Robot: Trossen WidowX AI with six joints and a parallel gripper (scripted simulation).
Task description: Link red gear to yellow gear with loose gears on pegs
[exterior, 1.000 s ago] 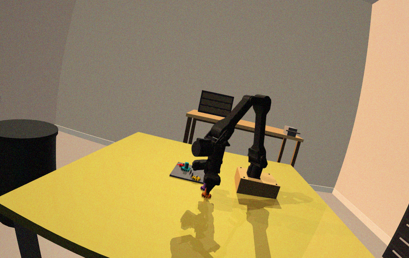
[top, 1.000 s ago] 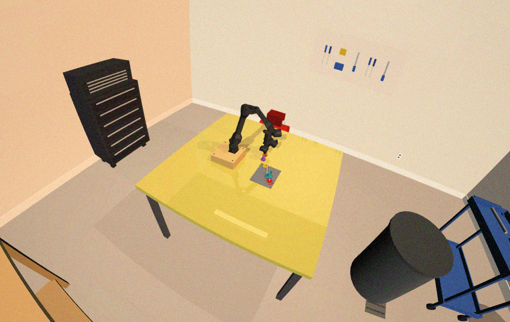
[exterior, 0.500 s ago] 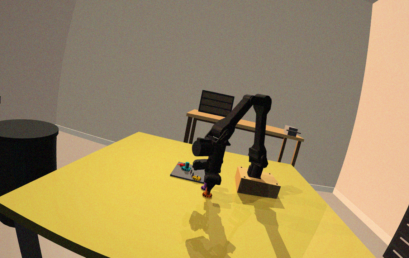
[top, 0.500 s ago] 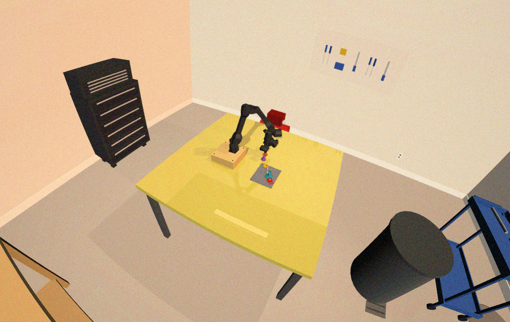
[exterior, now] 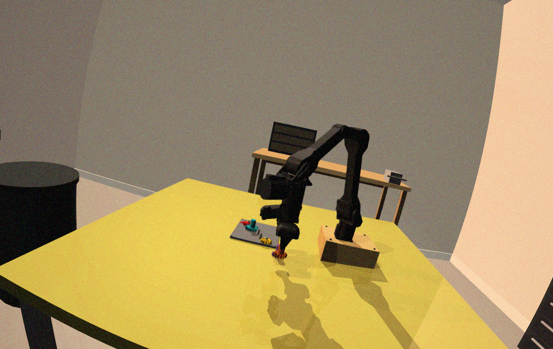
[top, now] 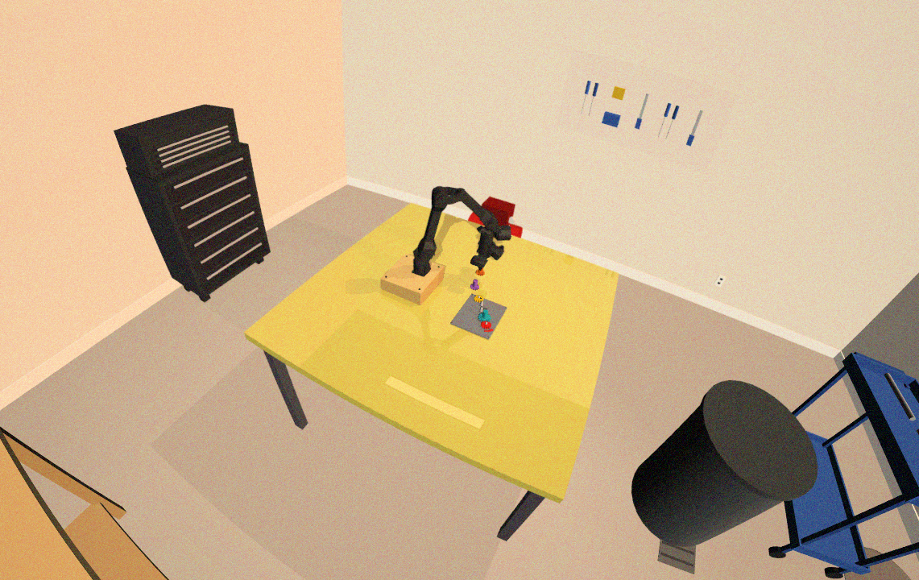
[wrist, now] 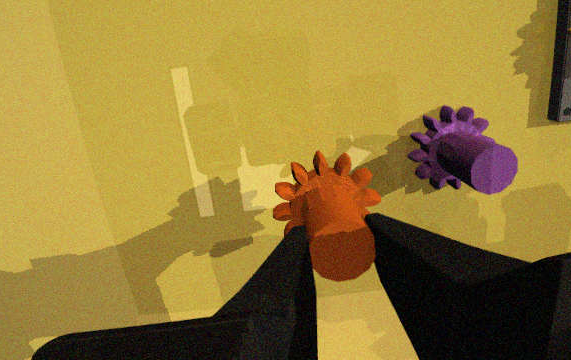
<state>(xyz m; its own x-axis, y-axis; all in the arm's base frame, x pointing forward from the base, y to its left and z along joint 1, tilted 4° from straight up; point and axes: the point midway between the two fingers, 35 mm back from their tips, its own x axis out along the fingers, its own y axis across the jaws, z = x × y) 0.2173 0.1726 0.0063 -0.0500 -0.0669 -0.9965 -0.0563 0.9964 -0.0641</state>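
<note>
The grey board is 23 cm to the right of my gripper tip, 10 cm ahead of it and 5 cm below it. The rest, counted from my gripper tip: purple gear: 7 cm to the right, 5 cm below, 1 cm ahead; orange gear: 1 cm below; yellow gear: 14 cm to the right, 6 cm ahead, 5 cm below.
</note>
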